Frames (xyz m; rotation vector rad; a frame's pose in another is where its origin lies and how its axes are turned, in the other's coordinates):
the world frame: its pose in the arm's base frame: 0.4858 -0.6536 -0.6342 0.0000 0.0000 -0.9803
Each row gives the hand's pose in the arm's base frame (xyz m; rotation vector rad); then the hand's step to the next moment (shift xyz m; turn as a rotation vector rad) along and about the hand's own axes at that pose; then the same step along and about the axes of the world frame.
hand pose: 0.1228 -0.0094 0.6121 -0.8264 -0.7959 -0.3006
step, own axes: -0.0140 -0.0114 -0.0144 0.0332 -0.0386 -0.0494
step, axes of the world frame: 0.0113 -0.0174 -0.0101 0.0656 -0.0109 0.0246
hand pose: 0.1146 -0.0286 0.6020 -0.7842 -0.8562 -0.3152
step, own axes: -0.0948 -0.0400 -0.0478 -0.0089 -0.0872 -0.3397
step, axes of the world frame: 0.0251 -0.0831 -0.0731 0.3308 -0.0585 -0.1013
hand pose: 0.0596 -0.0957 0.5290 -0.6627 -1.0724 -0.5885
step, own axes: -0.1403 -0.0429 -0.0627 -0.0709 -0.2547 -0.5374
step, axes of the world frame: 0.0238 -0.0699 -0.1414 0.5243 -0.2191 -0.1893
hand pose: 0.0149 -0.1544 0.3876 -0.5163 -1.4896 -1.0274
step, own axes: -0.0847 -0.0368 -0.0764 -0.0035 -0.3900 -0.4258
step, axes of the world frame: 0.0685 -0.0090 -0.0979 0.4156 -0.3689 -0.1571
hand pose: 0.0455 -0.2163 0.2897 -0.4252 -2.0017 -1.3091
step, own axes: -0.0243 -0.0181 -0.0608 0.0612 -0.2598 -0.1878
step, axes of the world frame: 0.0658 -0.0094 -0.0142 0.1661 -0.2682 -0.0835
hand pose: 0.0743 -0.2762 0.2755 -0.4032 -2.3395 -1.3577
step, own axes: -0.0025 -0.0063 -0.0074 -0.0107 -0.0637 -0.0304
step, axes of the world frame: 0.0085 -0.0046 -0.0027 0.0412 -0.0427 -0.0398
